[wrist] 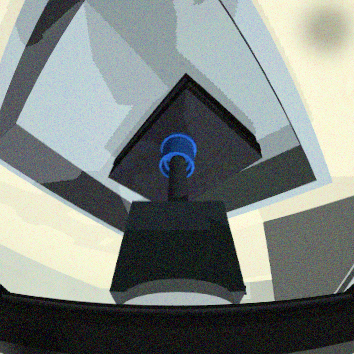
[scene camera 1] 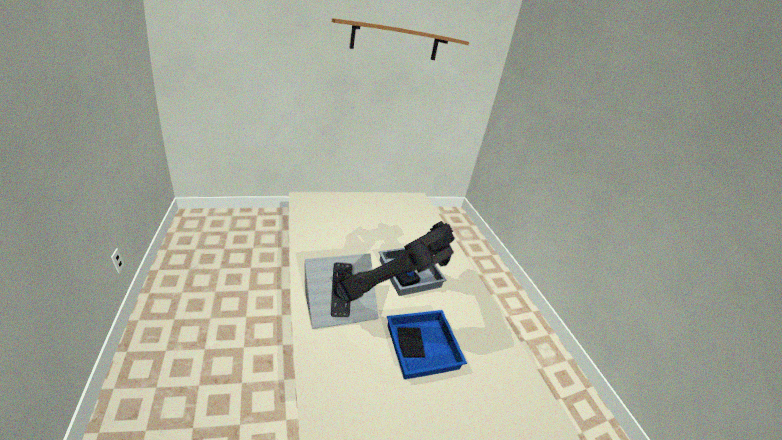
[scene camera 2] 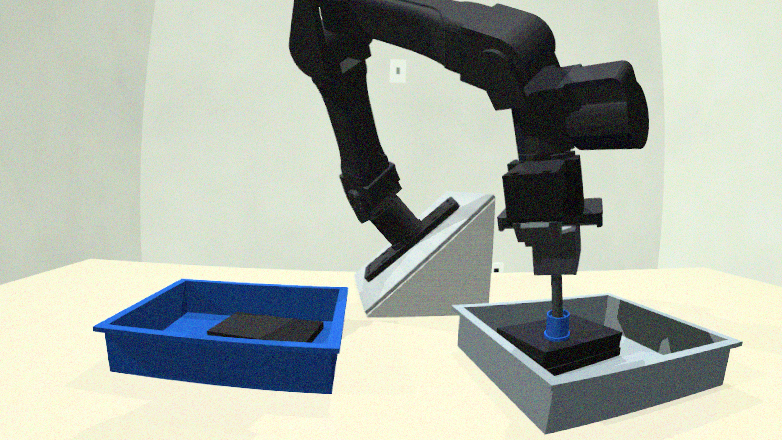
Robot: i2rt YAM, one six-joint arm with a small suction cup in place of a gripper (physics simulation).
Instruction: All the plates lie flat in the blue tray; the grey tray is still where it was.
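Frame: origin at the arm's base, x ahead, y left, z up, level; centimetres.
Where they show: end effector, tool point: [wrist: 177,147] [scene camera 1: 410,273] [scene camera 2: 557,336]; arm's base, origin of the base link: [scene camera 1: 341,289] [scene camera 2: 412,240].
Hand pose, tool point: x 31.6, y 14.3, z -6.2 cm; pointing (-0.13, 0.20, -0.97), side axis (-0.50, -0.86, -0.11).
Note:
Things, the pixels of their top centre, and the offset from my tool point. Level surfaces: height alone.
- top black plate, middle of its top: [wrist: 176,167] [scene camera 2: 561,330] [scene camera 1: 404,271] dx -2.1, dy +1.3, dz -0.1 cm
- grey tray, middle of its top: [wrist: 132,161] [scene camera 2: 590,324] [scene camera 1: 412,265] dx +1.4, dy +3.2, dz +1.7 cm
- blue tray, middle of its top: [scene camera 2: 238,305] [scene camera 1: 425,339] dx -3.5, dy -35.5, dz +1.7 cm
- long cream table, its level: dz -3.3 cm
My suction cup [scene camera 2: 557,325] [wrist: 178,145] is blue and sits on a thin rod below the black arm. It presses down on the middle of the top black plate [scene camera 2: 590,333] [wrist: 218,154] of a small stack inside the grey tray [scene camera 1: 423,287] [scene camera 2: 601,391] [wrist: 70,105]. The stack rests on the tray floor. In scene camera 1 the arm hides most of the stack. The blue tray [scene camera 1: 458,350] [scene camera 2: 218,367] stands apart from the grey tray, nearer the table's front. One black plate [scene camera 1: 411,341] [scene camera 2: 266,326] lies flat in it.
The arm is bolted to a grey wedge-shaped mount [scene camera 1: 319,290] [scene camera 2: 448,262] beside both trays. All stand on a long cream table [scene camera 1: 350,382] over a checkered floor. A wooden shelf [scene camera 1: 399,28] hangs high on the back wall.

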